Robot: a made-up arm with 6 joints.
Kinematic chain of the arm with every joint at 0, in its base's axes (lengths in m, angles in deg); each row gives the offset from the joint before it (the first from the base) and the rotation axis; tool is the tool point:
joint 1: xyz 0 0 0.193 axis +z
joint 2: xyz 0 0.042 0 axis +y
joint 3: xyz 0 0 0.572 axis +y
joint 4: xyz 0 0 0.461 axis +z
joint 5: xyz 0 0 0 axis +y
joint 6: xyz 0 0 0.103 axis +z
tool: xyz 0 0 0
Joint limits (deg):
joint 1: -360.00..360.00
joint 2: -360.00..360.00
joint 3: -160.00..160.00
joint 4: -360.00..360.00
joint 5: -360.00..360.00
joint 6: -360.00..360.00
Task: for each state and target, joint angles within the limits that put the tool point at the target. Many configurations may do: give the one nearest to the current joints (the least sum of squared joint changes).
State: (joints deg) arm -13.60 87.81 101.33 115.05 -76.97 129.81
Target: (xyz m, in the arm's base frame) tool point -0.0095 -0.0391 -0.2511
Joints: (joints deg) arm -16.66 122.67 125.61 122.16 -70.48 129.81
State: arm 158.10 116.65 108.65 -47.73 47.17 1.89
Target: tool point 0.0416 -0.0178 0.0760
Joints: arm 158.11 137.62 160.00 -30.00 52.74 1.89
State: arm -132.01 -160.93 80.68 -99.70 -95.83 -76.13
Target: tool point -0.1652 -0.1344 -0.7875
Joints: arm -183.24 -206.42 37.88 -91.25 -80.39 -76.13
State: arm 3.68 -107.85 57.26 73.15 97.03 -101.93
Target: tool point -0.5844 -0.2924 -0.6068
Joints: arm 39.17 -152.37 21.87 79.31 83.01 -101.93
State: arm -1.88 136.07 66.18 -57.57 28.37 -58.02
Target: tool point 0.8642 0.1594 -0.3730
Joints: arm 10.07 101.13 41.74 -58.83 24.27 -58.02
